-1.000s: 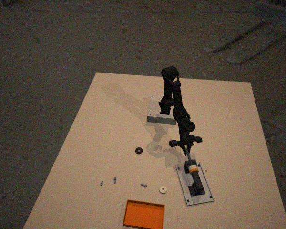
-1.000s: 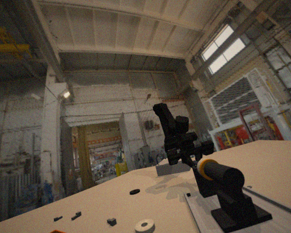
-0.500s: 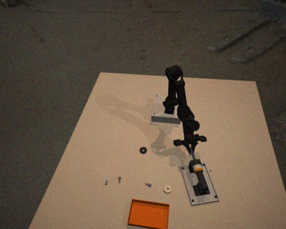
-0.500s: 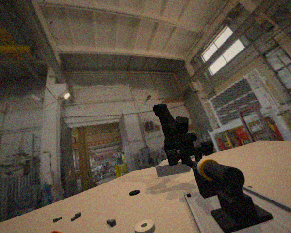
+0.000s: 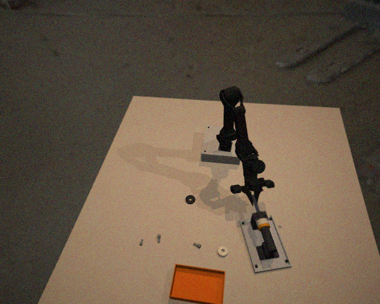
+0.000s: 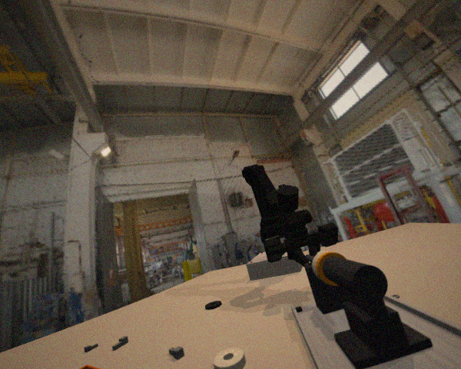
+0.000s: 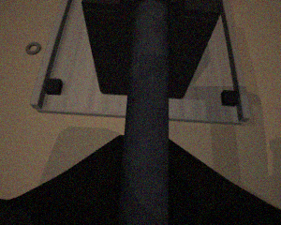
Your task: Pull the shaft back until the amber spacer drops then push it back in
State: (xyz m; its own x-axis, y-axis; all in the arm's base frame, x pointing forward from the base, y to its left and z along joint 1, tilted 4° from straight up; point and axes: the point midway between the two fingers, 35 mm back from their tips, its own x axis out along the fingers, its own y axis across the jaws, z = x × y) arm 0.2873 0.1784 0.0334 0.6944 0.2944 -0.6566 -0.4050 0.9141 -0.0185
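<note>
The dark shaft lies 5 cm ahead of my gripper tip, 2 cm to the left of it and 2 cm above it. Round my gripper tip: orange tray 38 cm ahead, 17 cm to the right, 5 cm below; then white spacer 9 cm ahead, 4 cm to the left, 2 cm above; then amber spacer 11 cm ahead, 5 cm to the left, 2 cm above.
</note>
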